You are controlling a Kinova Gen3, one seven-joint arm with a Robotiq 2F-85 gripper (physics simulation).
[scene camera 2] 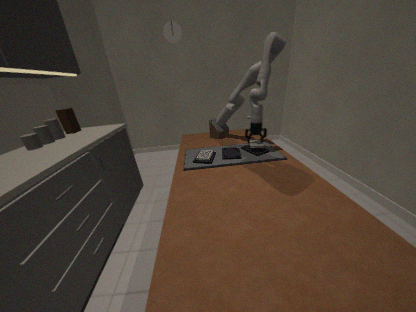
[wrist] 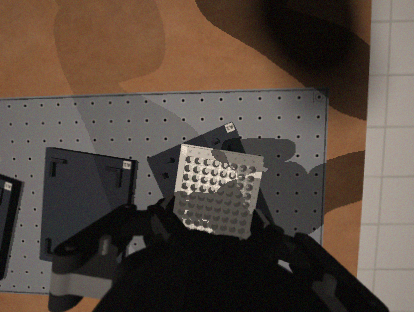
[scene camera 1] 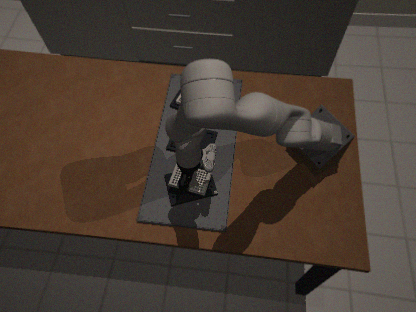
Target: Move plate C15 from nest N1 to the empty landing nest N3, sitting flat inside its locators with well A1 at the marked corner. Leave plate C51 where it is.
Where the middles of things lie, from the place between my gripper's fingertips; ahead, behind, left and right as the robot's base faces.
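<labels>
The dark landing nest [wrist: 81, 192] is here, and my hand's 17 cm to the left of it, 4 cm above it and 4 cm short of it.
</labels>
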